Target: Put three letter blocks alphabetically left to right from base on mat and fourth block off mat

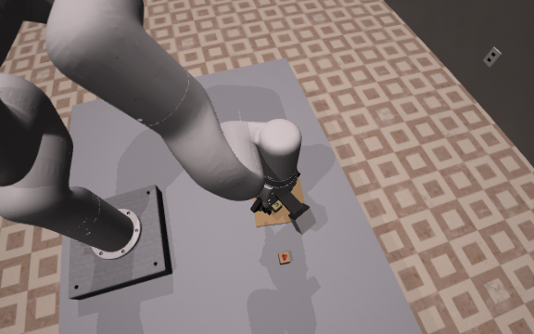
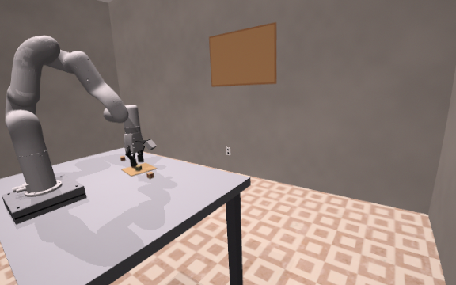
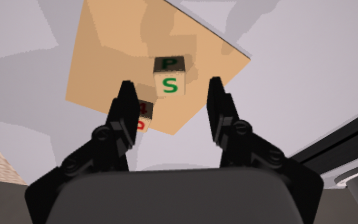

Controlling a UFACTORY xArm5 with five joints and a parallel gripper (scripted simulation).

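My gripper is now 1 cm short of the tan mat, 2 cm to the right of it and 5 cm above it. Also, from my hand: wooden letter block 6 cm to the left, 4 cm below.
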